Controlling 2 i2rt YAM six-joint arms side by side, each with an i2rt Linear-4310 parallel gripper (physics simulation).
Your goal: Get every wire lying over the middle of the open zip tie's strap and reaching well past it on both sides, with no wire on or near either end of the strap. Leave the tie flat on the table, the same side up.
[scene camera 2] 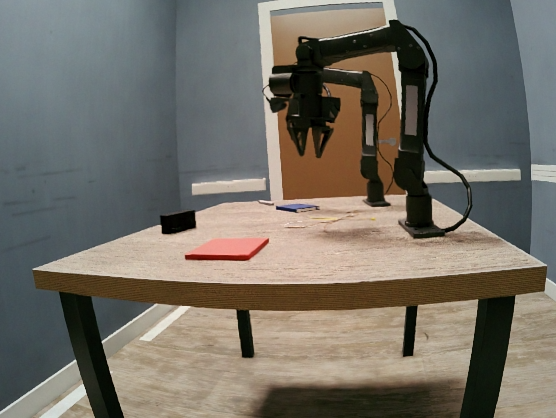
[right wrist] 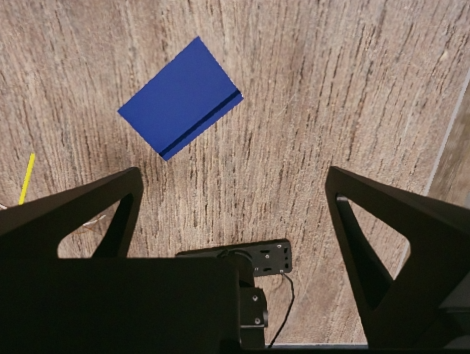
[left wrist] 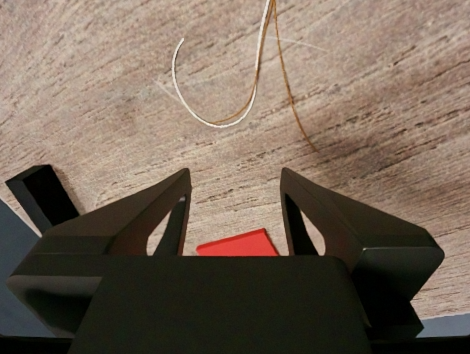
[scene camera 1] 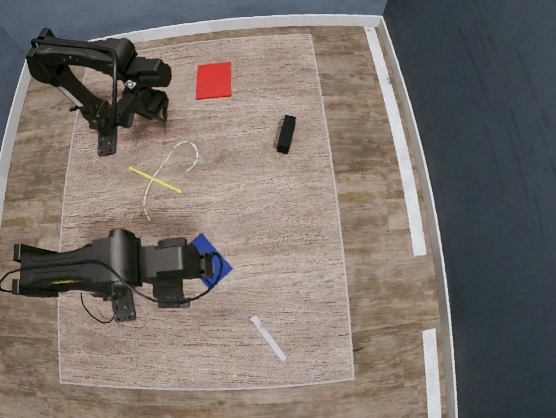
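Pixels of known places: left gripper, fingertip midpoint: (scene camera 2: 310,157) (left wrist: 235,177) (scene camera 1: 158,120); right gripper, fingertip midpoint: (right wrist: 234,176); left arm's base, link origin: (scene camera 2: 419,229) (scene camera 1: 108,130); right arm's base, link origin: (scene camera 2: 376,203) (right wrist: 234,260) (scene camera 1: 120,288).
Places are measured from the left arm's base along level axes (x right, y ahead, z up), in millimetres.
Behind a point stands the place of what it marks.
Note:
The yellow zip tie (scene camera 1: 167,185) @(z 1, x 248, y 215 mm) (right wrist: 26,180) @(z 1, x 251, y 220 mm) lies flat on the table; both its ends look bare. A white wire (scene camera 1: 187,142) @(z 5, x 111, y 289 mm) (left wrist: 173,75) @(z 3, x 188, y 309 mm) crosses near its middle, with a hooked end above it and a tail below it in scene camera 1. Two thin brown wires run with the white one; one brown wire (left wrist: 292,102) @(z 7, x 98, y 211 mm) splays away from it in the left wrist view. The brown wires' crossing is too fine to make out. My left gripper (scene camera 2: 310,156) @(z 168, x 115, y 241 mm) (left wrist: 235,177) @(z 168, x 115, y 241 mm) is partly open and empty, high above the table. My right gripper (right wrist: 234,176) @(z 235, x 563, y 308 mm) is wide open and empty, high up.
A blue book (scene camera 1: 220,267) @(z 12, x 521, y 354 mm) (scene camera 2: 295,207) @(z 12, x 456, y 314 mm) (right wrist: 180,100) @(z 12, x 498, y 319 mm) lies below the right gripper. A red pad (scene camera 1: 214,80) @(z 10, x -113, y 394 mm) (scene camera 2: 227,248) @(z 10, x -143, y 388 mm) (left wrist: 237,244) @(z 10, x -54, y 374 mm), a black block (scene camera 1: 286,134) @(z 50, x 164, y 598 mm) (scene camera 2: 178,222) @(z 26, x 127, y 593 mm) (left wrist: 37,195) @(z 43, x 167, y 576 mm) and a pale strip (scene camera 1: 268,338) @(z 10, x 737, y 456 mm) lie farther off.

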